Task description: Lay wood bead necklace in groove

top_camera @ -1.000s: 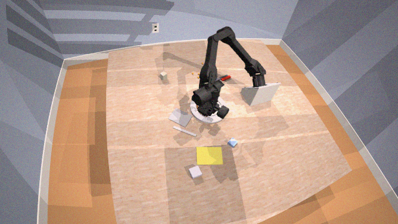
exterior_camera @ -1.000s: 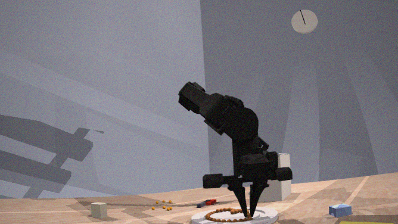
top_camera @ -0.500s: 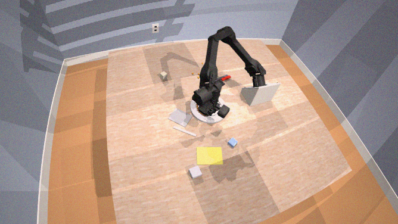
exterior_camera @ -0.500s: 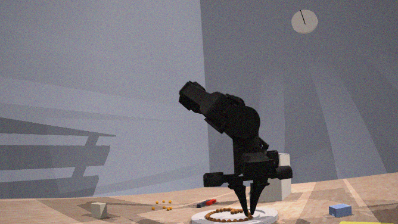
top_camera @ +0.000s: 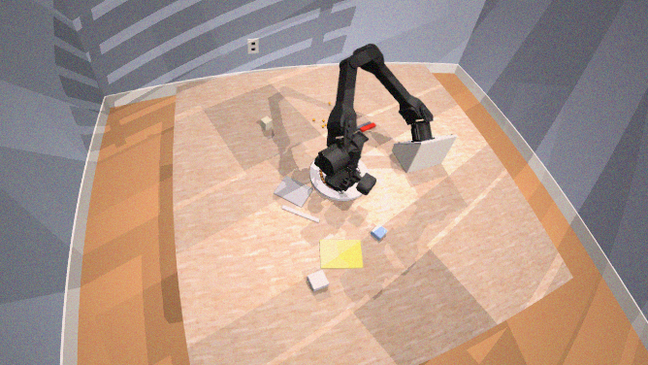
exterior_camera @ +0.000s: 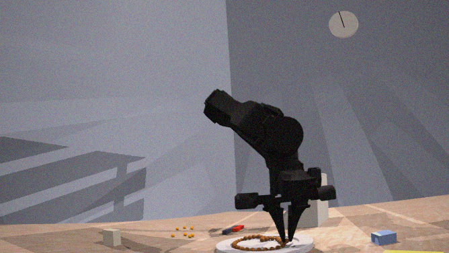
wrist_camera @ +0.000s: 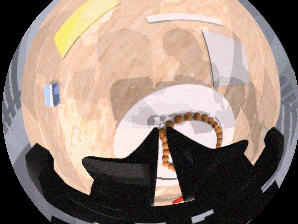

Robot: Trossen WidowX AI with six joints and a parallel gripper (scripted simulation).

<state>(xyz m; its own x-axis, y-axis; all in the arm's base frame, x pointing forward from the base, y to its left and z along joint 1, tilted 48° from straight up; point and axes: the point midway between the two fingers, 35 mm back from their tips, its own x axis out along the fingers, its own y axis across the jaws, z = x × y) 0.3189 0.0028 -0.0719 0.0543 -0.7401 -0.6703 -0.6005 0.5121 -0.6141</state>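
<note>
The grey sheet lies 14 cm ahead of my gripper tip, 4 cm to the right of it and 2 cm below it. Also, from my gripper tip: yellow sheet: 21 cm to the left, 7 cm ahead, 2 cm below; then blue block: 18 cm to the left, 6 cm behind, 1 cm below; then stick: 15 cm ahead, 5 cm to the left, 2 cm below.
</note>
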